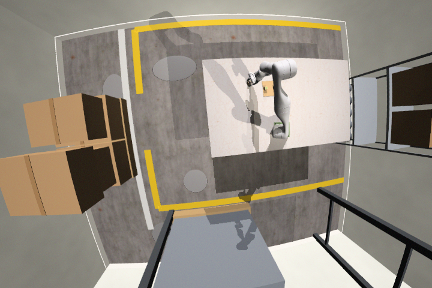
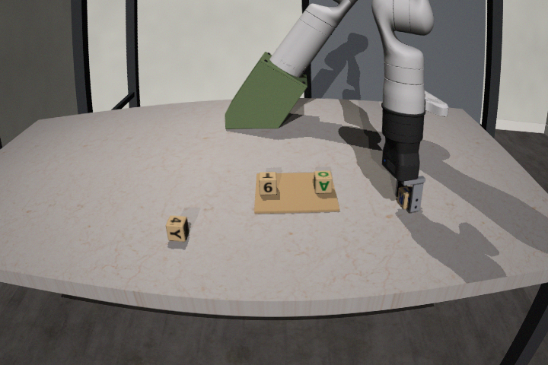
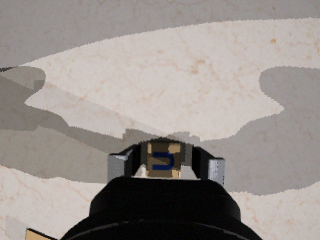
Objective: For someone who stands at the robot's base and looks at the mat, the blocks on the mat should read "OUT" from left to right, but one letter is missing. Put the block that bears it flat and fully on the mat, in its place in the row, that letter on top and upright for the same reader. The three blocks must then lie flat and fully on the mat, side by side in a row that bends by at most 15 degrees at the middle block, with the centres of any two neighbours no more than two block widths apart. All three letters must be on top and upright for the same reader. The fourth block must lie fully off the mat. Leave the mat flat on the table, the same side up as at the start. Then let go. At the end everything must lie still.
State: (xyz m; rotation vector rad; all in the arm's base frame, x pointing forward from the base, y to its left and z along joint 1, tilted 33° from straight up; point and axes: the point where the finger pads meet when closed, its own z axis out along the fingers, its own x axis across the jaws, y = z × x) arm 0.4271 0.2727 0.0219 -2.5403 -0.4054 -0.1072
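The tan mat lies 200 mm to the right of my hand, 40 mm behind it and 20 mm below it.
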